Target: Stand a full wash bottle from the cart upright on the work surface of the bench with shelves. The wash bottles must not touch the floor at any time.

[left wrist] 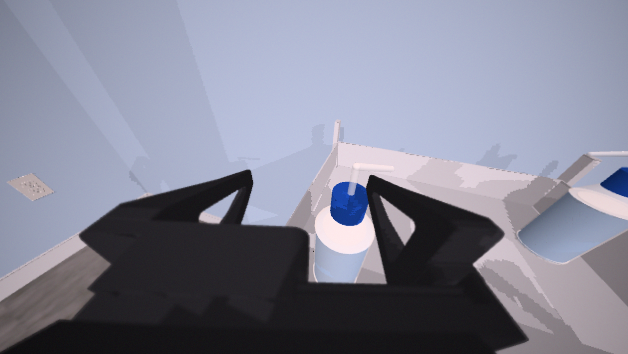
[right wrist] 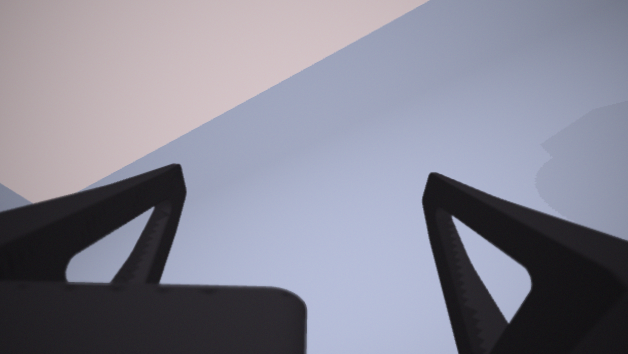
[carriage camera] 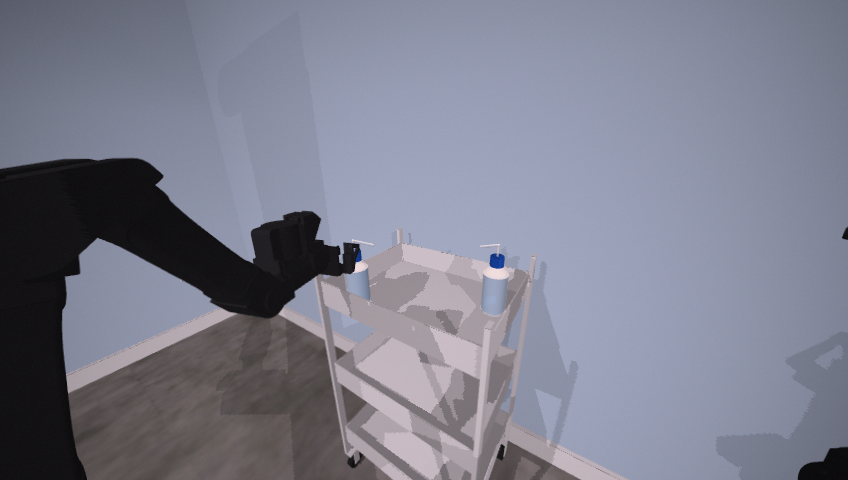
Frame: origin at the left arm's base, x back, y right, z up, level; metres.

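Where they show: left gripper, fingertip midpoint: (left wrist: 310, 178) (carriage camera: 340, 244); right gripper, fingertip midpoint: (right wrist: 305, 182).
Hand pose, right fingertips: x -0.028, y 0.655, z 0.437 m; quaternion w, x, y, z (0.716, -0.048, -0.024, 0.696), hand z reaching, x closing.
Observation:
Each offset is from my right fingertips to the top centre of the thing. "*": to the spot under its first point.
A wash bottle @[dy -0.483, dx -0.478, dz -0.227 m] (carriage camera: 358, 284) (left wrist: 342, 232) with a blue cap, white shoulder, pale blue body and bent white spout stands upright at the left of the top tray of the white cart (carriage camera: 483, 380) (left wrist: 400, 164). A second, similar bottle @[dy -0.160, dx -0.438, dz -0.227 m] (carriage camera: 494, 291) (left wrist: 570, 225) stands upright at the right of that tray. My left gripper (carriage camera: 350, 258) (left wrist: 310, 178) is open, close to the left bottle; in the left wrist view its right fingertip overlaps the cap's right edge, and part of the bottle's body is hidden. My right gripper (right wrist: 305, 182) is open and empty, facing the wall. The bench with shelves does not show.
The cart has two lower trays (carriage camera: 416, 416) and black casters @[* dy -0.567, dx -0.462, dz -1.020 m] (carriage camera: 354, 459). A blue wall (carriage camera: 654, 178) stands behind it, with a white baseboard (carriage camera: 148, 350). A wall socket (left wrist: 31, 187) shows at the left of the left wrist view. The cart's corner posts rise above the tray.

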